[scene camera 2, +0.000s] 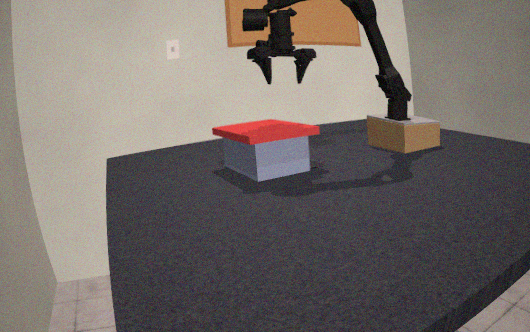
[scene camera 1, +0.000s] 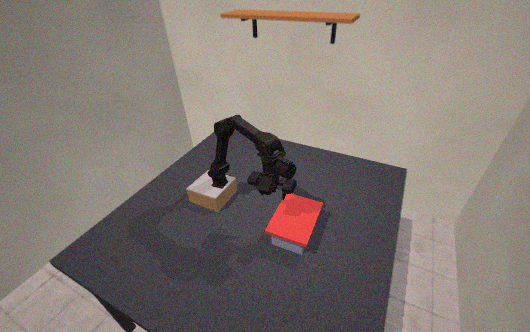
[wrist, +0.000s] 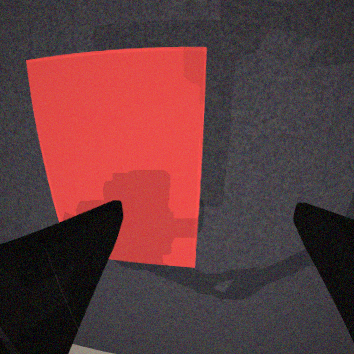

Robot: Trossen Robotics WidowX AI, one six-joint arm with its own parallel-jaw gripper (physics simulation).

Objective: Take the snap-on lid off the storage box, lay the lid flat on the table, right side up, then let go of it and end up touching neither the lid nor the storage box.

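The flat red lid (scene camera 1: 296, 222) (scene camera 2: 280, 131) (wrist: 125, 125) sits level on top of the storage box, its rim overhanging the sides. The pale blue-grey storage box (scene camera 1: 288, 244) (scene camera 2: 283, 156) stands upright on the table; in the wrist view the lid hides it. My gripper (scene camera 2: 285, 83) (wrist: 208, 210) is open and empty, pointing down, clearly above the lid and touching neither lid nor box. In the wrist view the left finger overlaps the near part of the lid and the right finger is over the table, beyond the lid's right edge.
The arm's base stands on a wooden block (scene camera 1: 204, 199) (scene camera 2: 404, 136) with a pale top, on the dark table (scene camera 1: 350, 280) (scene camera 2: 300, 250). A wooden shelf (scene camera 1: 290, 17) is on the wall, high above the table. The arm's shadow falls across lid and table.
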